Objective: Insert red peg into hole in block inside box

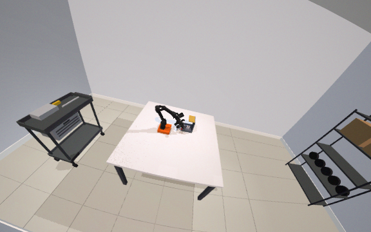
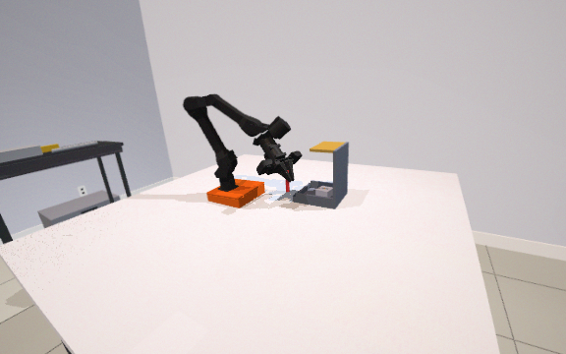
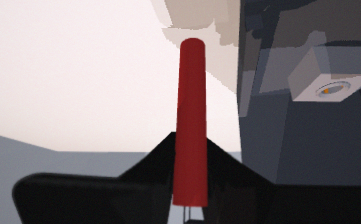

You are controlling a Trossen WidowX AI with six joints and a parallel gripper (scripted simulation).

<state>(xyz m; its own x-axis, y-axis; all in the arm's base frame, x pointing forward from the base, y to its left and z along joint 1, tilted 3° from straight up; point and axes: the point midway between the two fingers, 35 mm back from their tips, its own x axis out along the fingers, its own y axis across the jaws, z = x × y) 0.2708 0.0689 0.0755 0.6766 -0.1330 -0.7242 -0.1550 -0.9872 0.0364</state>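
My gripper tip is 140 mm to the right of the box wall, 120 mm short of it and 10 mm below it. From my gripper tip the other things lie so: yellow roof 130 mm to the left, 100 mm above, 70 mm ahead; red peg 30 mm behind, 10 mm below.
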